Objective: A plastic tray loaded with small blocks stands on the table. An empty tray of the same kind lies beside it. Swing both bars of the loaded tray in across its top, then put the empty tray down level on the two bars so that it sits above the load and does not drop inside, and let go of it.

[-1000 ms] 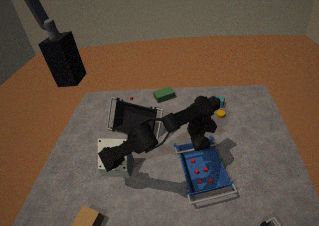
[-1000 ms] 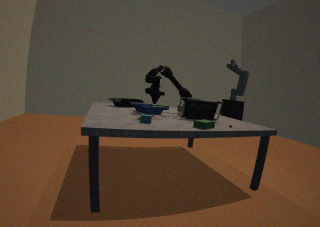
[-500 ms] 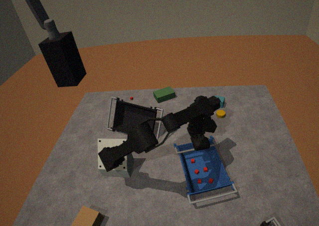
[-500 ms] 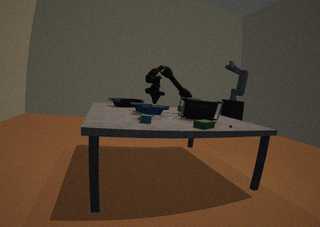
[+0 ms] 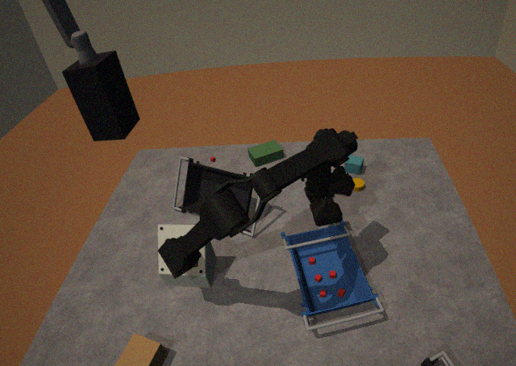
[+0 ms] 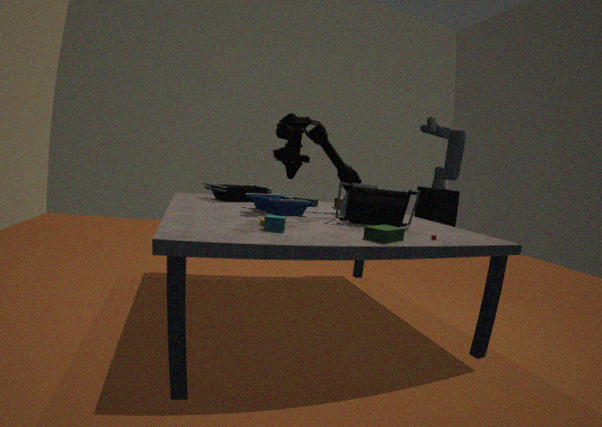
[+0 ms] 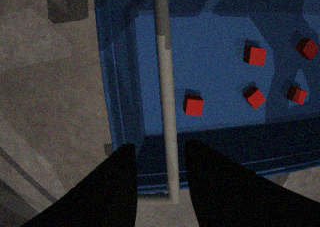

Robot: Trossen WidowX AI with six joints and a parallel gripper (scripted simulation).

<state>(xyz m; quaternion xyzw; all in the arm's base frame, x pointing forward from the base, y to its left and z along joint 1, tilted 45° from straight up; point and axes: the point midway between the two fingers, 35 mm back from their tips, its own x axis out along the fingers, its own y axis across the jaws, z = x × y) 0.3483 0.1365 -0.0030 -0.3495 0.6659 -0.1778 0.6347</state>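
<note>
The tray is 340 mm behind my gripper tip, 150 mm to the left of it and 80 mm below it. From my gripper tip the other things lie so: yellow disc (280 mm to the left, 140 mm below, 130 mm ahead); then teal block (370 mm to the left, 130 mm below, 130 mm ahead); then box (420 mm behind, 390 mm to the right, 120 mm below).
</note>
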